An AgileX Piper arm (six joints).
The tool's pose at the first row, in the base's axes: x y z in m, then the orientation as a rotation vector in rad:
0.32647, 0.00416, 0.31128, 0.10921, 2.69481, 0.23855
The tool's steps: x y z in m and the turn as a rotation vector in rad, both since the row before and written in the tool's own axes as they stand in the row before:
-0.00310, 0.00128, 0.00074, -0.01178, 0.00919, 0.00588
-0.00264, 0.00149, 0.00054, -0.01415, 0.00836, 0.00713
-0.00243, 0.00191, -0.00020, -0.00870, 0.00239, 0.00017
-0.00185, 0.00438, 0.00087, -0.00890, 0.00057, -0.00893
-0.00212, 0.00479, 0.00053, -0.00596, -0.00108, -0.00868
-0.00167, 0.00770, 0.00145, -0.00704, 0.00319, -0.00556
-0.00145, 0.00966, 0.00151, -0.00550, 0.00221, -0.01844
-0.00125, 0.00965, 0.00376, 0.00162, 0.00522, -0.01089
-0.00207, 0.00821, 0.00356, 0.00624, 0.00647, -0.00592
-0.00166, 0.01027, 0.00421, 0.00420, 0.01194, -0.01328
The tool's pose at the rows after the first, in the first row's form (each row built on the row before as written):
0.32964, 0.00518, 0.31213, 0.11279, 2.70219, 0.25729
0.33232, 0.00642, 0.31300, 0.11746, 2.70825, 0.27957
0.33453, 0.00795, 0.31454, 0.11491, 2.70912, 0.29169
0.33674, 0.01215, 0.31545, 0.10016, 2.70791, 0.30115
0.33901, 0.01668, 0.31689, 0.08681, 2.70551, 0.30649
0.34124, 0.02429, 0.31801, 0.07681, 2.70720, 0.31474
0.34325, 0.03386, 0.31947, 0.04992, 2.70750, 0.31696
0.34580, 0.04396, 0.31883, 0.03485, 2.71228, 0.31209
0.34894, 0.05257, 0.31830, 0.02763, 2.71932, 0.30251
0.35187, 0.06336, 0.31738, 0.00897, 2.73089, 0.29403

